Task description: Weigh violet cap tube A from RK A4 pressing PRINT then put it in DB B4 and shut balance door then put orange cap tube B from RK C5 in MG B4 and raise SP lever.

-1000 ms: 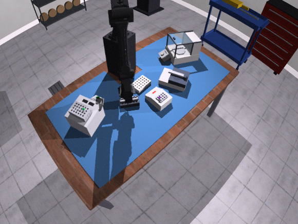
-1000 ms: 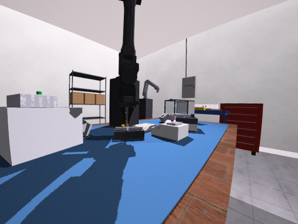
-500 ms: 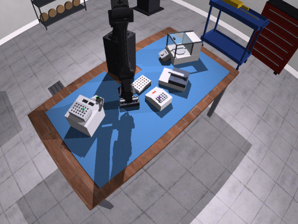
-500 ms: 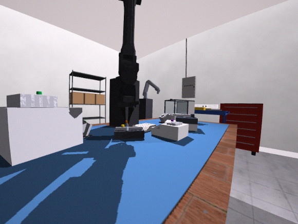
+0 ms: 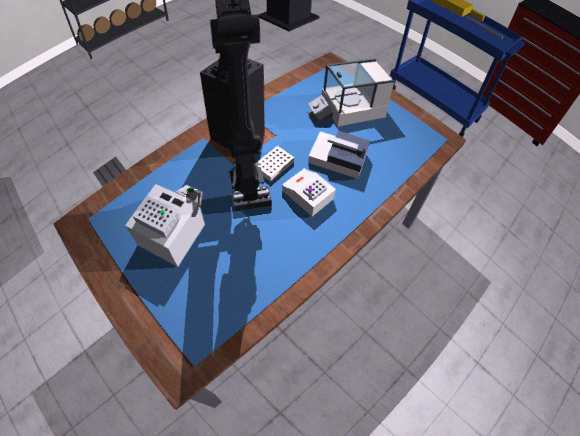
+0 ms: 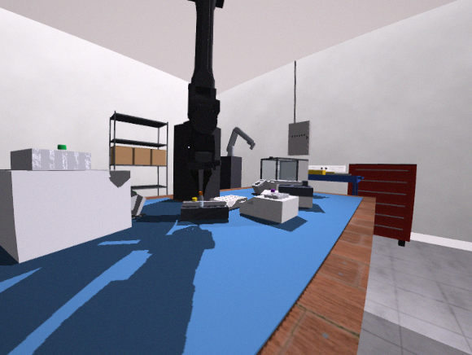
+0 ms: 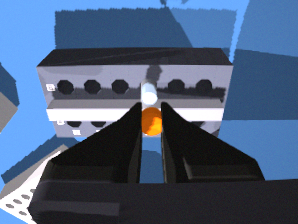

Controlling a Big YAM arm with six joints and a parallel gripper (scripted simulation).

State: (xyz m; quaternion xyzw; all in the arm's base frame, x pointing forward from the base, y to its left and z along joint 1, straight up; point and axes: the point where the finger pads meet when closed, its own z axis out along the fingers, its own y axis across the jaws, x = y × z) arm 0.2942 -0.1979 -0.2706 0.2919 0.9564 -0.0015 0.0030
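The magnet block MG is 10 mm behind my hand, 20 mm to the left of it and 50 mm below it. Also, from my hand: tube rack RK (70 mm behind, 190 mm to the left, 60 mm below); violet-capped tube (140 mm ahead, 150 mm to the left, 10 mm below); yellow-capped tube (30 mm behind, 40 mm below).
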